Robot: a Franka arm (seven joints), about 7 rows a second.
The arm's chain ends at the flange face. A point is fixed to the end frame.
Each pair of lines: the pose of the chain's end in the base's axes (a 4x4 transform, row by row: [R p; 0 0 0 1], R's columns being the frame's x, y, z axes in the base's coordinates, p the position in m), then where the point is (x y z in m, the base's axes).
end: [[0.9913 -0.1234 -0.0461 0.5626], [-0.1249 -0.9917 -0.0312 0.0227], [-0.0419 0.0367 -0.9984 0.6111], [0 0 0 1]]
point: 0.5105 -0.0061 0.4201
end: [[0.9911 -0.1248 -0.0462 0.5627], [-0.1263 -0.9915 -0.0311 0.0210], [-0.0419 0.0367 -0.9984 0.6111], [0 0 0 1]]
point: 0.5106 -0.0077 0.4201
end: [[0.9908 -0.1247 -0.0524 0.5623], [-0.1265 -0.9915 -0.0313 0.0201], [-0.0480 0.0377 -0.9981 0.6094], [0 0 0 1]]
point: 0.5090 -0.0087 0.4187
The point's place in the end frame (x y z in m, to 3 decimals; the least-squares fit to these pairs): -0.040 0.028 0.194
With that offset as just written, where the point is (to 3 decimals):
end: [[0.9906 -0.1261 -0.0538 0.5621], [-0.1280 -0.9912 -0.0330 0.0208], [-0.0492 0.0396 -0.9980 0.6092], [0 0 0 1]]
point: 0.509 -0.008 0.419
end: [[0.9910 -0.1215 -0.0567 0.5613], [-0.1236 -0.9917 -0.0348 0.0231], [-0.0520 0.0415 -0.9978 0.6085], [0 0 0 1]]
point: 0.507 -0.006 0.418
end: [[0.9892 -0.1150 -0.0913 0.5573], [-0.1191 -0.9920 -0.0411 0.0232], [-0.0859 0.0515 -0.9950 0.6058], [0 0 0 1]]
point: 0.497 -0.008 0.418
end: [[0.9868 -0.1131 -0.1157 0.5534], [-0.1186 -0.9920 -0.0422 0.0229], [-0.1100 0.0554 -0.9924 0.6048], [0 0 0 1]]
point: 0.488 -0.008 0.418
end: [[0.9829 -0.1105 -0.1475 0.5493], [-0.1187 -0.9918 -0.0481 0.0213], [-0.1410 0.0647 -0.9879 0.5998], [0 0 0 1]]
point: 0.478 -0.011 0.416
